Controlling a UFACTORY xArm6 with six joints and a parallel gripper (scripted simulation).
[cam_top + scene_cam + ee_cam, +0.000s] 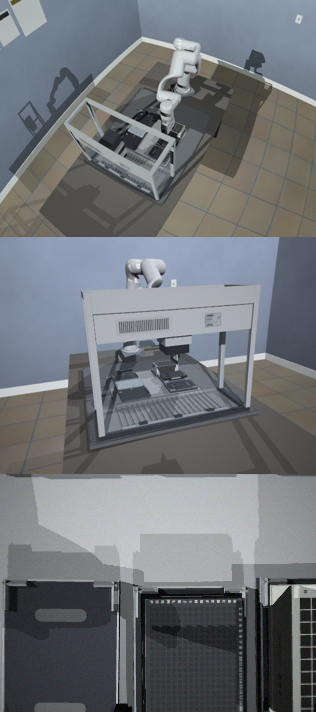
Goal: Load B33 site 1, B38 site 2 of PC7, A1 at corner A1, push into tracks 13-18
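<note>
The dark 384-well plate B33 is 12 cm below my hand. Round my hand: frame post (33 cm ahead, 48 cm to the right, 11 cm above); plate carrier PC7 (3 cm behind, 24 cm to the right, 12 cm below); nest S3 (11 cm ahead, 3 cm to the right, 13 cm below).
</note>
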